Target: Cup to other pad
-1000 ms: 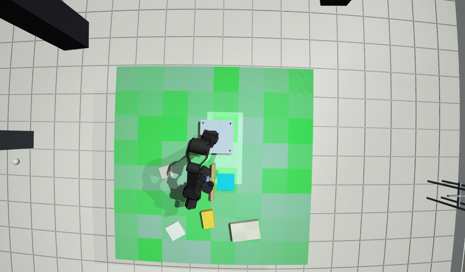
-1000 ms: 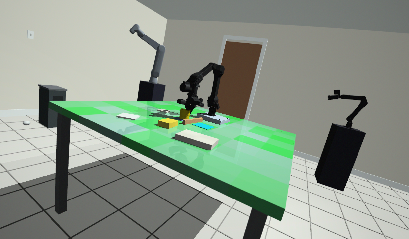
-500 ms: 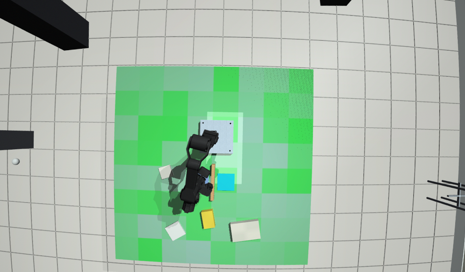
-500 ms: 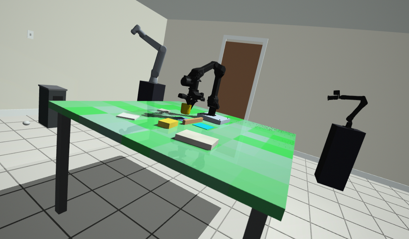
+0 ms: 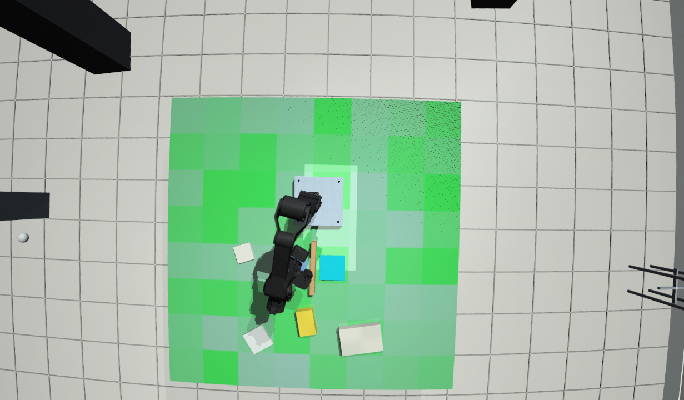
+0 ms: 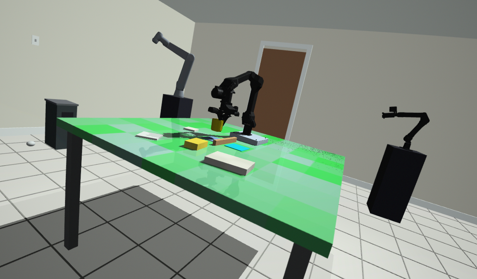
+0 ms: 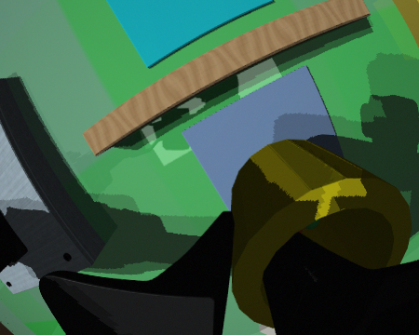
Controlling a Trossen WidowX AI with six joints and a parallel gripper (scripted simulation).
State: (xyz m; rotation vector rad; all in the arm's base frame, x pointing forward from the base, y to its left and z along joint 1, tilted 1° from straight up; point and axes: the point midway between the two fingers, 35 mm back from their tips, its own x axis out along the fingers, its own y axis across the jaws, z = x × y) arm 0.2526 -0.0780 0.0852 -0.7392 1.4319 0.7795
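My gripper tip is 5 cm short of the cyan pad, 15 cm to the right of it and 10 cm above it. Also, from my gripper tip: blue pad: 3 cm ahead, 2 cm to the right, 10 cm below; wooden bar: 4 cm ahead, 7 cm to the left, 8 cm below; olive-yellow cup: 2 cm ahead, 2 cm to the right.
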